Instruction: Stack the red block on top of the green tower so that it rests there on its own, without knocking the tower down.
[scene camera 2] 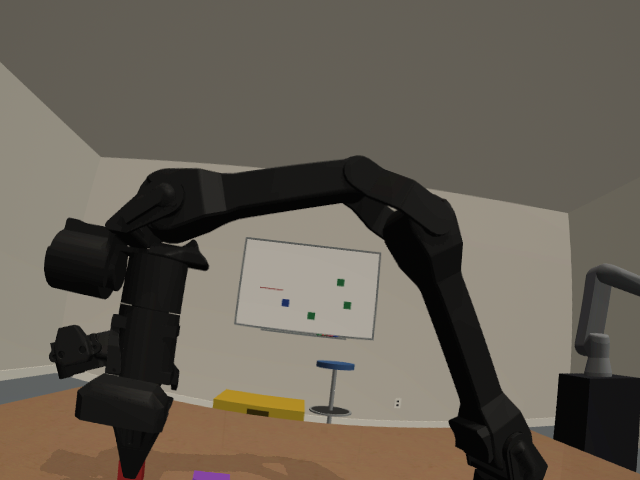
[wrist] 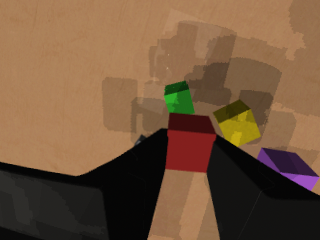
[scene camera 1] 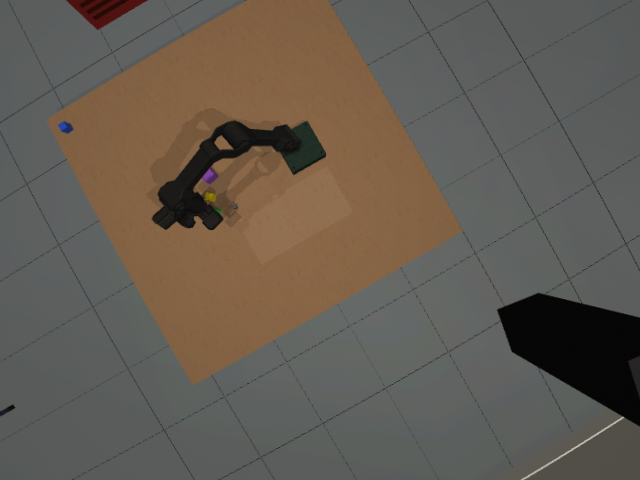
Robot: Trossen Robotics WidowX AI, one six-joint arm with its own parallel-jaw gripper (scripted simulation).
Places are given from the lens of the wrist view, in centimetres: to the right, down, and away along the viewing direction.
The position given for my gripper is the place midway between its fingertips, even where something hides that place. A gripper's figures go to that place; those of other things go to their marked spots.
my gripper (wrist: 187,138): 1, 1, 10
red block (wrist: 190,137): 1, 1, 8
